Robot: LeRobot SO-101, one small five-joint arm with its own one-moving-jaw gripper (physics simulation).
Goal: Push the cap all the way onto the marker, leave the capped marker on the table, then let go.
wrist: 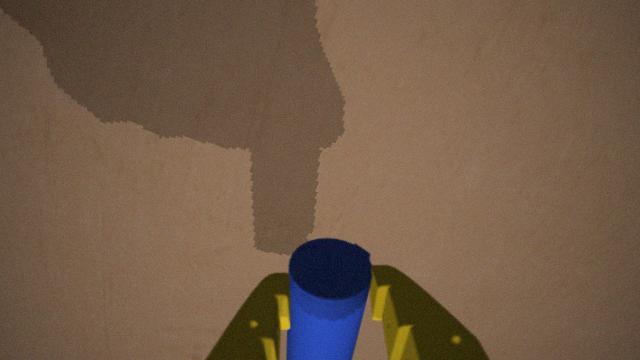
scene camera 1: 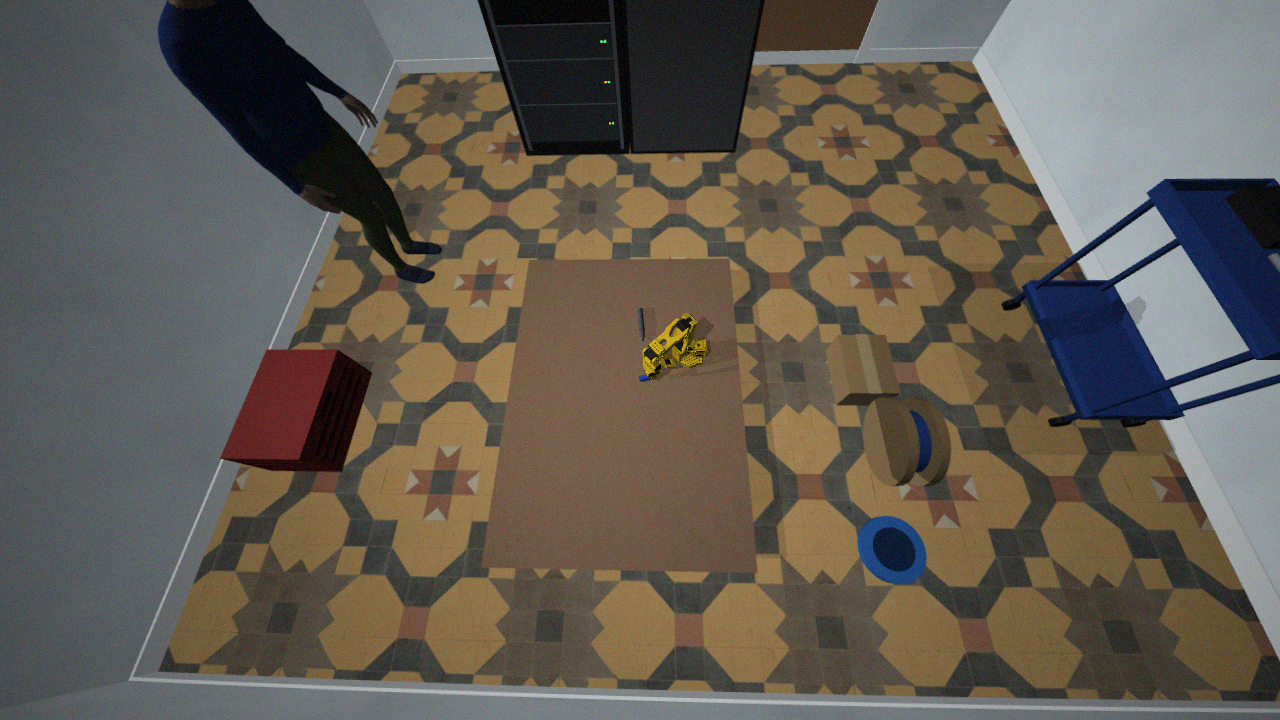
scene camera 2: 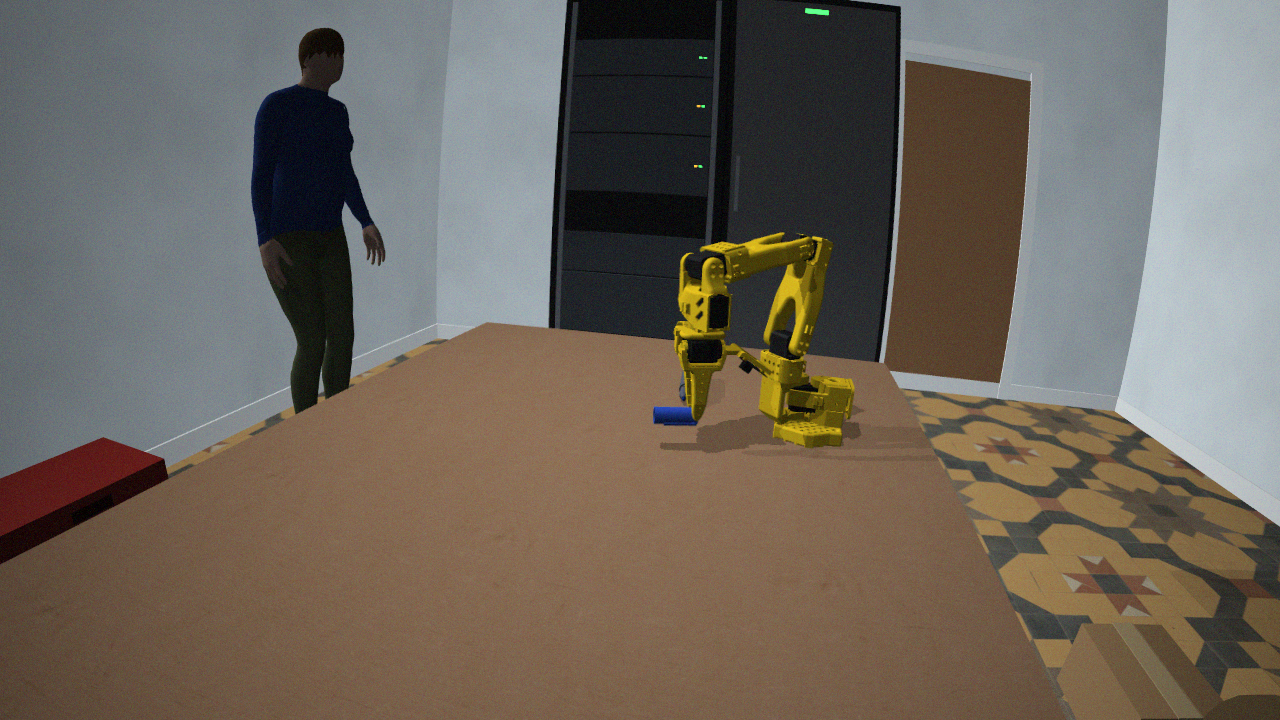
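Pixels of known places: end effector, tool point: (wrist: pixel 289 293) (scene camera 1: pixel 650 372) (scene camera 2: pixel 692 408); arm's base, origin of the base link: (scene camera 1: pixel 684 354) (scene camera 2: pixel 792 430).
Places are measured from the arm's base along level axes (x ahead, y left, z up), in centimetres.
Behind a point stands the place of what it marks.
The blue cap (scene camera 1: pixel 643 377) {x 14.6, y 11.4, z 5.2 cm} (scene camera 2: pixel 669 415) {x 14.3, y 12.0, z 4.6 cm} (wrist: pixel 325 330) {x 12.5, y 10.5, z 5.2 cm} is a short tube between the jaws of my gripper (scene camera 1: pixel 649 373) (scene camera 2: pixel 698 413) (wrist: pixel 330 305) {x 12.1, y 9.5, z 4.7 cm}, which is shut on it. The wrist view shows the cap's dark end and both jaws pressed to its sides. In scene camera 2 the cap is roughly level, low over the table (scene camera 1: pixel 617 483) {x 22.5, y 45.7, z 0.0 cm} (scene camera 2: pixel 501 555) {x 23.1, y 37.9, z 0.0 cm}. The dark marker (scene camera 1: pixel 640 324) {x 16.1, y -11.4, z 1.6 cm} (scene camera 2: pixel 682 389) {x 15.7, y -7.6, z 1.5 cm} lies apart from the cap, farther back on the table; in scene camera 2 my gripper hides most of it. The marker does not show in the wrist view.
The arm's base (scene camera 1: pixel 693 351) {x -2.6, y 1.8, z 5.7 cm} (scene camera 2: pixel 808 434) {x -1.7, y 5.4, z 1.7 cm} stands on the table, right of my gripper. Around the table are a red cabinet (scene camera 1: pixel 290 407) (scene camera 2: pixel 80 483), a cardboard box (scene camera 1: pixel 859 367) (scene camera 2: pixel 1132 676), a spool (scene camera 1: pixel 890 443), a blue round object (scene camera 1: pixel 865 548), a blue trolley (scene camera 1: pixel 1096 349) and a person (scene camera 1: pixel 259 116) (scene camera 2: pixel 304 170).
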